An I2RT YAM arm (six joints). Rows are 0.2 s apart.
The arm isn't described. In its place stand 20 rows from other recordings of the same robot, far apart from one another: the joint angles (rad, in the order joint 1, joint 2, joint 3, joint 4, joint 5, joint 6), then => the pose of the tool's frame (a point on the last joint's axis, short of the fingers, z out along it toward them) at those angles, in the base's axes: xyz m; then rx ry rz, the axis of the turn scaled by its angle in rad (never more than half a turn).
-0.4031, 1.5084, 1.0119, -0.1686, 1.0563, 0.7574 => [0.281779 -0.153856 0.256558 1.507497 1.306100 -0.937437]
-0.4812, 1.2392, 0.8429, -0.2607, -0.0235, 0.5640 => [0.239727 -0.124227 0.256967 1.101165 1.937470 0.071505]
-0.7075, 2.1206, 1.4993, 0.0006, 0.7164, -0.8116 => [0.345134 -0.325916 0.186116 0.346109 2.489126 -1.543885]
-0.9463, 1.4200, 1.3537, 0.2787, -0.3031, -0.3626 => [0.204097 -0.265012 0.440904 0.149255 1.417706 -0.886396]
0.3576, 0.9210, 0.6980, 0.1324, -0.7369, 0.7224 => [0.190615 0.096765 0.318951 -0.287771 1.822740 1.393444]
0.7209, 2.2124, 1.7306, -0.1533, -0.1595, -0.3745 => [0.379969 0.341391 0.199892 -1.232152 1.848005 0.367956]
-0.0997, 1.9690, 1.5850, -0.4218, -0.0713, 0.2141 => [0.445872 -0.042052 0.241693 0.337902 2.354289 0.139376]
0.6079, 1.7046, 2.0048, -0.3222, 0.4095, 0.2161 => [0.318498 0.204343 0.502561 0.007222 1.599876 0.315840]
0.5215, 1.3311, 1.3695, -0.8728, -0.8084, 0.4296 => [0.217861 0.154866 0.366272 -0.526472 2.476126 1.391006]
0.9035, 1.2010, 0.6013, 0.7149, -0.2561, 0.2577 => [0.159028 0.216420 0.283374 -0.702889 1.396094 1.118952]
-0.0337, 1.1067, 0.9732, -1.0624, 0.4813, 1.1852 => [0.190623 -0.022916 0.278209 1.562658 2.030329 -0.262509]
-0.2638, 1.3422, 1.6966, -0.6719, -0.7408, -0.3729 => [0.261503 -0.045744 0.480623 -0.584198 1.713279 0.247798]
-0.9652, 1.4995, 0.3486, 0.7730, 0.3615, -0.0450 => [0.135142 -0.217302 0.137984 1.136975 1.722060 -1.000283]
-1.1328, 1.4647, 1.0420, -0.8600, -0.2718, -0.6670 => [0.123535 -0.241240 0.226402 0.581752 2.688922 -0.078676]
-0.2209, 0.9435, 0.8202, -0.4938, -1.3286, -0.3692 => [0.186005 -0.006348 0.308891 -0.806000 1.632782 1.011044]
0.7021, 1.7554, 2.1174, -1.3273, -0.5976, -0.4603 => [0.242985 0.231774 0.430850 -1.564183 1.945740 0.853473]
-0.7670, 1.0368, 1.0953, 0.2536, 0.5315, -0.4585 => [0.150437 -0.170060 0.447114 0.703373 1.251612 -1.361682]
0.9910, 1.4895, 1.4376, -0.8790, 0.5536, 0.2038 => [0.184732 0.247923 0.340188 -0.686357 2.220791 -0.112276]
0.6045, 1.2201, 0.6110, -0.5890, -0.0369, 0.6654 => [0.167488 0.117291 0.168418 0.076622 2.840193 0.359934]
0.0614, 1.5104, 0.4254, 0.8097, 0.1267, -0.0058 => [0.276469 0.012490 0.158665 0.026490 1.844354 -0.078078]
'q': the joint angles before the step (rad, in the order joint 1, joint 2, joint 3, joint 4, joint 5, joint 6). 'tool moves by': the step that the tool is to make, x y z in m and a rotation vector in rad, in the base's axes. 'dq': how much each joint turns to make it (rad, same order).
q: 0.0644, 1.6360, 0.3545, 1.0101, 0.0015, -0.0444
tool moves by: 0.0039, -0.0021, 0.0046, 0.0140, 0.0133, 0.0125
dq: -0.0122, -0.0190, 0.0236, -0.0550, -0.0278, 0.0074
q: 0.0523, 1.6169, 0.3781, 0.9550, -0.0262, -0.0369
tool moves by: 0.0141, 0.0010, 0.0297, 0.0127, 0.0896, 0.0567
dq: -0.0072, -0.1126, 0.1310, -0.3328, -0.0660, -0.0045
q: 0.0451, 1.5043, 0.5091, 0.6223, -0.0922, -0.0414
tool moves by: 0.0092, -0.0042, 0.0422, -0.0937, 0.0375, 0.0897
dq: -0.0236, -0.0967, 0.1530, -0.3068, -0.0683, -0.1304
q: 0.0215, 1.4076, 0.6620, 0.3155, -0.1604, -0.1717
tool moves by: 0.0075, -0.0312, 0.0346, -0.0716, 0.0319, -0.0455
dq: -0.1055, -0.0300, 0.1455, -0.2210, -0.0221, -0.0928
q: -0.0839, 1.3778, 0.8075, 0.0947, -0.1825, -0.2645
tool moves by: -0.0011, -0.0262, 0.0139, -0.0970, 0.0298, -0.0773
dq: -0.0804, -0.0084, 0.0642, -0.1047, 0.0445, -0.0907
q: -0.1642, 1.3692, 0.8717, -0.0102, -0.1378, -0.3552
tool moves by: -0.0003, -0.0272, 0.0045, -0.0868, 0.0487, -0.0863
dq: -0.0804, 0.0196, 0.0494, -0.0687, 0.0529, -0.0794
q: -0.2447, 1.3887, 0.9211, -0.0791, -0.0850, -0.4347
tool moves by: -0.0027, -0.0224, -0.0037, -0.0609, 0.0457, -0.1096
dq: -0.0624, 0.0209, 0.0132, -0.0213, 0.0778, -0.0350
